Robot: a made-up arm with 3 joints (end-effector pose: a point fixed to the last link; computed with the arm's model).
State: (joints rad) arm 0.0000 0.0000 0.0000
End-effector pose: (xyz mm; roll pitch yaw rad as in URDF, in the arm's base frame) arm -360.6 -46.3 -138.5 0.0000 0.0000 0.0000
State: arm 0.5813 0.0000 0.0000
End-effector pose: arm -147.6 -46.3 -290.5 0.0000 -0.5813 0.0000
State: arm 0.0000 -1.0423 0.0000
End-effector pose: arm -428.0 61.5 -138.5 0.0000 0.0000 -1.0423
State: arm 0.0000 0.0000 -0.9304
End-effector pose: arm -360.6 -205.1 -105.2 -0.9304 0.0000 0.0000
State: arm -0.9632 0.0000 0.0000
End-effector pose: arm -435.8 -46.3 277.8 0.0000 0.9632 0.0000
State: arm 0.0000 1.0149 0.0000
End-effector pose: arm -236.5 -44.3 -138.5 0.0000 0.0000 1.0149
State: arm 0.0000 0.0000 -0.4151
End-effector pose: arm -360.6 -120.7 -142.3 -0.4151 0.0000 0.0000
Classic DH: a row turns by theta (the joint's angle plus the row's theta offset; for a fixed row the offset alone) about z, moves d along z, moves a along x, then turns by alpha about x. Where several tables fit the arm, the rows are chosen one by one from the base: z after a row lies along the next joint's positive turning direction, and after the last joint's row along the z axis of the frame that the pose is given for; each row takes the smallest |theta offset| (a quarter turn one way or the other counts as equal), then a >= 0, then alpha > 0; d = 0 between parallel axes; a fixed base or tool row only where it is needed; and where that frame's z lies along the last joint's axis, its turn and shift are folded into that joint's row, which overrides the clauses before.
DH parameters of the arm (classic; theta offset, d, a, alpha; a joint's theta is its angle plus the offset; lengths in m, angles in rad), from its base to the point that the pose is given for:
base (fixed): 0 0.1416 0 1.5708
joint 1: 0 -0.0663 -0.3004 -1.5708
joint 2: -1.5708 -0.1053 0.1588 -1.5708
joint 3: 0 -0.0602 -0.0462 1.5708
tool (fixed): 1.5708 -0.1748 0 0

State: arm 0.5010 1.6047 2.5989
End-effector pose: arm -199.7 9.8 110.0 2.0981 0.0163 1.6005
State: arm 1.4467 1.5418 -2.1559
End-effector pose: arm 50.3 -3.4 163.3 2.6806 -0.0288 1.5672
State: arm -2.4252 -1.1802 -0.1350
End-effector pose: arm 152.1 70.0 651.6 -2.5987 0.2527 -1.8719
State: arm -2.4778 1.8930 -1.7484
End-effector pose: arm -105.6 116.5 211.2 0.7549 -0.1964 1.3137
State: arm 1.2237 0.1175 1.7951
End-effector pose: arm -102.5 60.6 -204.5 1.4817 -1.2051 0.3340
